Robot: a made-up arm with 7 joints. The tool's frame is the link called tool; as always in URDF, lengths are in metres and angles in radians. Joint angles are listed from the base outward. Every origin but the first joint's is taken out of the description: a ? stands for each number. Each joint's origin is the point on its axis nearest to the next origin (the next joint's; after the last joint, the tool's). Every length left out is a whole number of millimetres.
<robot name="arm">
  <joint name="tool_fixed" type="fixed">
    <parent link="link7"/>
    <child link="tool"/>
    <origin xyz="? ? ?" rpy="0 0 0"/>
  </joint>
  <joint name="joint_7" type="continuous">
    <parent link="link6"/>
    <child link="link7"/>
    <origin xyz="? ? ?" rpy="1.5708 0 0"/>
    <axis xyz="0 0 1"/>
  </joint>
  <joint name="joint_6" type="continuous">
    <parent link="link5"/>
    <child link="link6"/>
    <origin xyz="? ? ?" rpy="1.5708 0 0"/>
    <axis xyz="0 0 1"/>
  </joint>
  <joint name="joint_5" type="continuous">
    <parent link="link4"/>
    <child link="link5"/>
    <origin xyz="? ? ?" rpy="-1.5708 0 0"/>
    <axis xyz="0 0 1"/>
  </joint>
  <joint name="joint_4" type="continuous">
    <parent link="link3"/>
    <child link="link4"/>
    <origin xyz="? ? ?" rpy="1.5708 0 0"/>
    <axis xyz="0 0 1"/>
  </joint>
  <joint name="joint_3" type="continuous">
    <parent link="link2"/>
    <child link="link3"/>
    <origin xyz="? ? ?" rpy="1.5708 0 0"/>
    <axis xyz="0 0 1"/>
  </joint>
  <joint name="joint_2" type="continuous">
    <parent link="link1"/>
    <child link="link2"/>
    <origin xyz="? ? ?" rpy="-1.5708 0 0"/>
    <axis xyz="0 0 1"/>
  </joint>
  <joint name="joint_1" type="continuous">
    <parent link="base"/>
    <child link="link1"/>
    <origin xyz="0 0 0.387" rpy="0 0 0"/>
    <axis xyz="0 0 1"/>
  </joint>
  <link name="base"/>
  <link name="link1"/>
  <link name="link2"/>
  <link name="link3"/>
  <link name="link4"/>
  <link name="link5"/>
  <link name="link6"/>
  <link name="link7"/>
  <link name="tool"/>
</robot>
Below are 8 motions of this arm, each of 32 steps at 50 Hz.
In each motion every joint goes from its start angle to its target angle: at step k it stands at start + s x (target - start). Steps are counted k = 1, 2, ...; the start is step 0. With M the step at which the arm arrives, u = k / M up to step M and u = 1 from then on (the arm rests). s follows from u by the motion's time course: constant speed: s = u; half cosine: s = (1 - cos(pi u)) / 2; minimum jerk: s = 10 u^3 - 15 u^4 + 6 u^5.
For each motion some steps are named. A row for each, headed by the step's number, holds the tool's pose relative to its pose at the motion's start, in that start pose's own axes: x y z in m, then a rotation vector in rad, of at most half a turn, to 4 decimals.
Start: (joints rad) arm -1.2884 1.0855 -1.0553 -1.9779 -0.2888 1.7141 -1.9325
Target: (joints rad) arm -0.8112 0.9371 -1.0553 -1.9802 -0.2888 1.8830 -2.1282
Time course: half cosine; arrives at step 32
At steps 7, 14, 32:
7: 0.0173 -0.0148 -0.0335 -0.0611 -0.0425 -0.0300
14: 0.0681 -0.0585 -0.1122 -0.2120 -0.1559 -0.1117
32: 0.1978 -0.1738 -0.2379 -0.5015 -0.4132 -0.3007

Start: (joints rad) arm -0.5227 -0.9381 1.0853 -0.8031 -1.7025 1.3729 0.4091
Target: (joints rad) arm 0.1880 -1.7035 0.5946 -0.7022 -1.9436 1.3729 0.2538
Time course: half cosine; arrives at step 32
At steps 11, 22, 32:
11: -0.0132 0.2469 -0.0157 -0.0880 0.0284 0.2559
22: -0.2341 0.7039 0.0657 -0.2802 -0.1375 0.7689
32: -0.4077 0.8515 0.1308 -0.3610 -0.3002 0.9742

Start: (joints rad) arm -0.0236 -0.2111 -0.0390 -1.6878 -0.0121 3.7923 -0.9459
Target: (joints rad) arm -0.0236 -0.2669 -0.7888 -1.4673 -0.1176 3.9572 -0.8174
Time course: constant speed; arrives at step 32
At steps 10, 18, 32:
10: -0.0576 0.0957 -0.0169 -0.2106 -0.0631 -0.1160
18: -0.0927 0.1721 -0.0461 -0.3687 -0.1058 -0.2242
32: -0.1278 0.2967 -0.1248 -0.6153 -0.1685 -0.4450

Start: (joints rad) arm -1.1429 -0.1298 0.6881 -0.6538 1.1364 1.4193 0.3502
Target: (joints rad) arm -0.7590 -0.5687 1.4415 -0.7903 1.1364 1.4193 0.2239
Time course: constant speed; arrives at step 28
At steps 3, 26, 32:
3: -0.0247 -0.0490 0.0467 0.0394 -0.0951 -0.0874
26: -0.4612 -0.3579 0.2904 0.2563 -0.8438 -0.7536
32: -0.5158 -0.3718 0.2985 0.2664 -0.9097 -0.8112

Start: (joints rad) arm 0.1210 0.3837 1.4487 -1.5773 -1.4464 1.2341 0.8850
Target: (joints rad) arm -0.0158 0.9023 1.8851 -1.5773 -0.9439 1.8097 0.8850
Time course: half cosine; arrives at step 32
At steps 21, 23, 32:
21: 0.0181 0.0555 -0.0127 0.9807 -0.1685 -0.0995
23: 0.0237 0.0714 -0.0078 1.0910 -0.1909 -0.0875
32: 0.0373 0.1117 0.0105 1.3374 -0.2427 -0.0437

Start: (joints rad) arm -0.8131 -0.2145 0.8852 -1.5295 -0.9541 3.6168 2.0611
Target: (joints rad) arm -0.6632 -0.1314 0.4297 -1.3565 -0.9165 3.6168 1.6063
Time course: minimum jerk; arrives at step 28
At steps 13, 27, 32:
13: 0.0806 0.0106 -0.0219 -0.0203 0.1506 -0.2191
27: 0.1732 0.0261 -0.0607 -0.1017 0.3251 -0.5191
32: 0.1733 0.0261 -0.0607 -0.1018 0.3252 -0.5194

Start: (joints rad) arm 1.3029 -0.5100 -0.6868 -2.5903 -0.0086 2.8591 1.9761
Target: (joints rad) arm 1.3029 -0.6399 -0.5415 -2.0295 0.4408 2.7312 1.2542
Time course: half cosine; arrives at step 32
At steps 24, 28, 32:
24: -0.0631 -0.1220 -0.2407 0.3956 -0.3737 -0.3683
28: -0.0660 -0.1289 -0.2760 0.4563 -0.4206 -0.4178
32: -0.0666 -0.1308 -0.2885 0.4783 -0.4369 -0.4354

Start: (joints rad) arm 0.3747 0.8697 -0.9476 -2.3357 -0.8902 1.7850 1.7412
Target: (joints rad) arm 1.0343 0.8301 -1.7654 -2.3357 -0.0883 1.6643 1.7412
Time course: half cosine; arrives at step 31
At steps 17, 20, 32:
17: 0.1623 0.1167 0.0140 -0.0641 -0.4708 0.4371
20: 0.1951 0.1560 0.0182 -0.0423 -0.6119 0.5283
32: 0.2464 0.2371 0.0311 0.0379 -0.9076 0.6686

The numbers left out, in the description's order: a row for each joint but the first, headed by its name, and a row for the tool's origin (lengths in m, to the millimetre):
tool: 0 0 0
joint_7: 0.122 0 0
joint_6: 0 0 0
joint_5: -0.096 0.447 0
joint_4: 0.075 0 0
joint_3: 0 -0.352 0
joint_2: 0 0 0

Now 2 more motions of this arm.
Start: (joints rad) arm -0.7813 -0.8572 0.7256 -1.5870 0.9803 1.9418 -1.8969
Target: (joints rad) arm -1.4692 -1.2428 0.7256 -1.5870 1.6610 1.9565 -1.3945
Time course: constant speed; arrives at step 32
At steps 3, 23, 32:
3: -0.0030 -0.0007 0.0024 -0.0306 -0.0166 0.0738
23: -0.0299 -0.0062 0.0579 -0.2356 -0.0962 0.5088
32: -0.0567 -0.0103 0.1019 -0.3210 -0.1155 0.6790

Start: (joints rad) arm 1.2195 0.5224 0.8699 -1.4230 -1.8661 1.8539 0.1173
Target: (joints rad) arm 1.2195 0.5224 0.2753 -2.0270 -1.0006 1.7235 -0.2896
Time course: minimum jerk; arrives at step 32
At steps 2, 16, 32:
2: -0.0001 -0.0009 0.0006 0.0020 -0.0014 -0.0020
16: -0.0781 -0.1994 0.1341 0.4925 -0.3491 -0.4064
32: -0.2504 -0.3751 0.2195 1.0891 -0.7373 -0.6593

